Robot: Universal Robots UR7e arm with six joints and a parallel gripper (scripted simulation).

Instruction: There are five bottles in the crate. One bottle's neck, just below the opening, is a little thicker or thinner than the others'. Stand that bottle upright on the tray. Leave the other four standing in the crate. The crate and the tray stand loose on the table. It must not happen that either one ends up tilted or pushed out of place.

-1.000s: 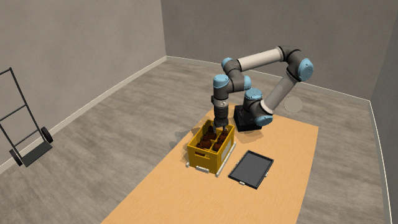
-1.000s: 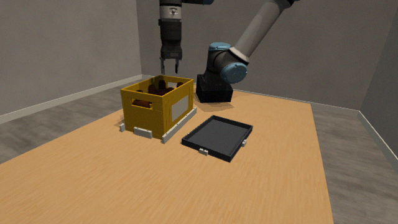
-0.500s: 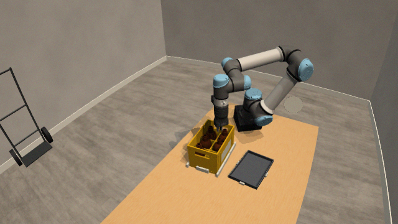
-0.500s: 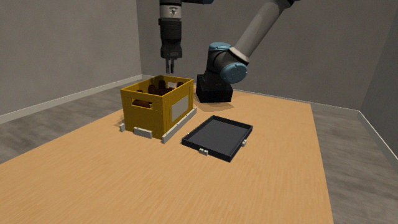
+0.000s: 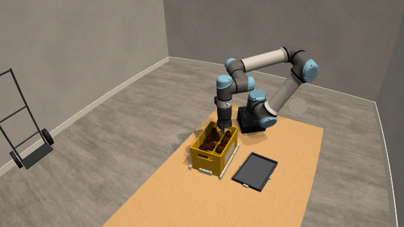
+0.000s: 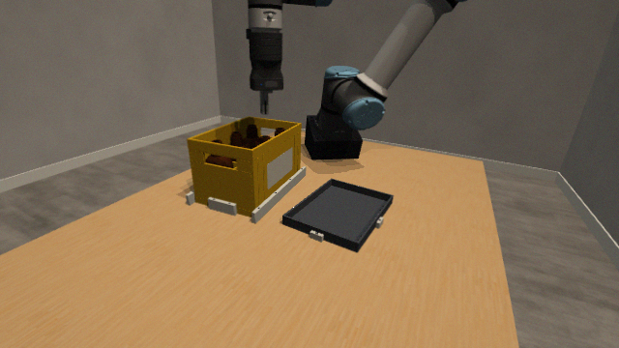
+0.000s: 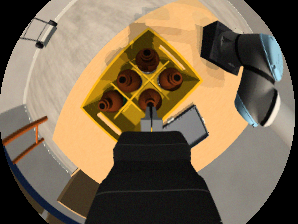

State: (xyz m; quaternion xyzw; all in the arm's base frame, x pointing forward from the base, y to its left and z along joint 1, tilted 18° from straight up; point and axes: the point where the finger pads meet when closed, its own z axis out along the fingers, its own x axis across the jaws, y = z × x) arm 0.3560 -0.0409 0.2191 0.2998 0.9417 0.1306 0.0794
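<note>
Right now the yellow crate is 10 mm ahead of my hand, 50 mm to the right of it and 160 mm below it. Round my hand: dark tray: 20 mm behind, 230 mm to the left, 230 mm below; bottle: 150 mm below.
</note>
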